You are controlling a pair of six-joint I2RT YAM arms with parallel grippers.
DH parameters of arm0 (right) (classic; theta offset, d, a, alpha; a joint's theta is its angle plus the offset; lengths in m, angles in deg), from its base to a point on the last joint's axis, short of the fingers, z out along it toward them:
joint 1: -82.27 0.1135 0.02 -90
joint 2: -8.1 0 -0.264 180
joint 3: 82.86 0 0.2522 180
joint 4: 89.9 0 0.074 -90
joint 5: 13.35 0 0 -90
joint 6: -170.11 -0.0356 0 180
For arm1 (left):
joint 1: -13.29 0.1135 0.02 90
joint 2: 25.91 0 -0.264 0
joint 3: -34.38 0 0.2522 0
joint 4: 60.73 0 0.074 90
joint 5: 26.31 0 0 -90
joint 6: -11.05 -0.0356 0 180
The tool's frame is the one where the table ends.
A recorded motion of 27 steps. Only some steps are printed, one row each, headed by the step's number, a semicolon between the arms.
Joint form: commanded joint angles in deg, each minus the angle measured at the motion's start. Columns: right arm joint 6, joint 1, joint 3, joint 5, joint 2, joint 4; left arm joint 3, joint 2, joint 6, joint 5, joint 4, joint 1.
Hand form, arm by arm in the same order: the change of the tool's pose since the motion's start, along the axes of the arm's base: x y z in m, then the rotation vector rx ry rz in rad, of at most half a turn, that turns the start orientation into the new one. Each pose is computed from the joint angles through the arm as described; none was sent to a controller.
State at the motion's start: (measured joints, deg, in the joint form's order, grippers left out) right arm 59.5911 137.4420 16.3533 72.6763 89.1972 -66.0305; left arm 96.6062 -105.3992 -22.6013 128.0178 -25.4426 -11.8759
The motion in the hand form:
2: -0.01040 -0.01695 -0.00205 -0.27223 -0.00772 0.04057; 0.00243 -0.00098 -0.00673 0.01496 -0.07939 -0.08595
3: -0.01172 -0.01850 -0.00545 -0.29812 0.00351 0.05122; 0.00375 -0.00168 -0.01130 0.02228 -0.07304 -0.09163
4: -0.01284 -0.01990 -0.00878 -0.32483 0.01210 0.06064; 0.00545 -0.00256 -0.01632 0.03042 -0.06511 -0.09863
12: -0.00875 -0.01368 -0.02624 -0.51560 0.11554 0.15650; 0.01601 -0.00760 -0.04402 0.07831 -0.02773 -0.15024
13: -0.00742 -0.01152 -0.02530 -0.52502 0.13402 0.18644; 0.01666 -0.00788 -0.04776 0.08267 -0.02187 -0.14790
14: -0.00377 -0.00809 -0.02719 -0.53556 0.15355 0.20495; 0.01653 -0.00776 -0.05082 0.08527 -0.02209 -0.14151
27: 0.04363 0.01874 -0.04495 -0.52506 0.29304 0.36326; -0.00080 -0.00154 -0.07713 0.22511 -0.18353 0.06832
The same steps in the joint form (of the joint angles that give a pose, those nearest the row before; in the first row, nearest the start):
2: 9.65 -0.28 4.56 -0.54 -1.18 19.01; -0.20 -2.13 -2.24 5.81 4.02 0.29
3: 10.11 -0.29 4.27 -0.93 -1.41 20.61; -0.50 -2.69 -2.67 6.19 3.98 0.29
4: 10.71 -0.30 4.02 -1.21 -1.58 22.15; -0.76 -3.39 -3.09 6.63 3.94 0.30
12: 14.19 -0.67 8.84 -4.90 2.89 35.67; -1.35 -7.74 -6.48 9.92 2.56 0.38
13: 14.46 -0.84 10.56 -6.65 4.03 37.58; -1.64 -8.10 -7.00 9.79 2.30 0.38
14: 14.61 -1.15 11.82 -7.92 5.40 38.78; -2.05 -8.21 -7.76 9.46 2.07 0.38
27: 16.23 -5.91 22.29 -21.61 17.73 43.62; -6.48 -1.99 -36.13 -3.50 -19.86 -0.53

